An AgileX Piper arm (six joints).
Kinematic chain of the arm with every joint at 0, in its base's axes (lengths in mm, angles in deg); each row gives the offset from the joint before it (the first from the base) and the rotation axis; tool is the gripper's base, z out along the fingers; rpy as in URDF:
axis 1: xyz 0 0 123 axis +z
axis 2: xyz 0 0 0 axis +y
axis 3: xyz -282.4 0 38.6 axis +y
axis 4: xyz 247.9 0 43.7 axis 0.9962 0 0.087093
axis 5: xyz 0 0 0 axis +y
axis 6: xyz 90.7 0 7.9 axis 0.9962 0 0.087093
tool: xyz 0 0 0 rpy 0 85 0
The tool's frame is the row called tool.
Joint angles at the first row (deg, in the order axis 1, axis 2, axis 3, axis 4, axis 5, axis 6):
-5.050, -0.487, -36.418, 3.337, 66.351, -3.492
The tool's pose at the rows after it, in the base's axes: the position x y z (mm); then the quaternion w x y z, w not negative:
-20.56 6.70 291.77 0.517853 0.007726 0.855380 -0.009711
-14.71 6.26 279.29 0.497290 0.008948 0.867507 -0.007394
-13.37 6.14 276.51 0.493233 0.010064 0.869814 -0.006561
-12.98 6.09 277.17 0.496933 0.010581 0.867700 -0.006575
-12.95 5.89 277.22 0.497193 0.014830 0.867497 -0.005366
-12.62 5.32 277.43 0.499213 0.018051 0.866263 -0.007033
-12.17 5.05 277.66 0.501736 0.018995 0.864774 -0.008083
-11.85 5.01 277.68 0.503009 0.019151 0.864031 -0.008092
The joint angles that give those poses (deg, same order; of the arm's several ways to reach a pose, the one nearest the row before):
-5.049, -0.487, -33.496, 3.335, 66.672, -3.483
-5.048, -0.487, -30.812, 3.386, 66.735, -3.424
-5.049, -0.486, -30.195, 3.387, 66.655, -3.305
-5.051, -0.488, -30.194, 3.389, 66.168, -3.251
-5.048, -0.485, -30.194, 3.255, 66.126, -2.703
-5.049, -0.486, -30.146, 2.891, 65.793, -2.329
-5.052, -0.488, -30.077, 2.741, 65.382, -2.233
-5.049, -0.486, -30.013, 2.739, 65.148, -2.216

